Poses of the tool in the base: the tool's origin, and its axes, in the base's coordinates. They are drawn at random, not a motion.
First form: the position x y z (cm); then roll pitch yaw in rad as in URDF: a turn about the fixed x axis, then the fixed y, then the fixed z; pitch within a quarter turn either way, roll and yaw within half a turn.
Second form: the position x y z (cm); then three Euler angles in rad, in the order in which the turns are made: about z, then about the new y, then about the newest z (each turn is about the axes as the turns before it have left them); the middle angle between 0 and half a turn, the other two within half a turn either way. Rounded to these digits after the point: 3 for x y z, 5 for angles.
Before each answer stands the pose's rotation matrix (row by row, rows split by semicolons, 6 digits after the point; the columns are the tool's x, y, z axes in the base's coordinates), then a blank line. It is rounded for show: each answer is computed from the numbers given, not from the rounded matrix.
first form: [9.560, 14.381, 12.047, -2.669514, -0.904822, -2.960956]
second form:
-0.607773 -0.511756 -0.607221; -0.110996 0.811895 -0.573155; 0.786315 -0.280949 -0.550251

[9.560, 14.381, 12.047, -2.38505, 2.15346, -2.79843]
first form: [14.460, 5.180, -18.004, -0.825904, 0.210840, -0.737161]
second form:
0.723985 0.341760 0.599205; -0.657303 0.605318 0.448935; -0.209281 -0.718881 0.662881

[14.460, 5.180, -18.004, 0.64300, 0.84614, -1.28751]
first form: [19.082, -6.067, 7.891, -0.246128, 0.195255, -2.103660]
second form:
-0.498349 0.859412 0.114279; -0.844989 -0.451974 -0.285856; -0.194017 -0.239021 0.951434

[19.082, -6.067, 7.891, -1.19048, 0.31294, -0.88895]
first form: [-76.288, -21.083, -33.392, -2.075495, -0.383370, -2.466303]
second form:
-0.723867 -0.557828 0.406011; -0.579745 0.172746 -0.796275; 0.374048 -0.811780 -0.448443

[-76.288, -21.083, -33.392, -1.09927, 2.03582, -2.00257]
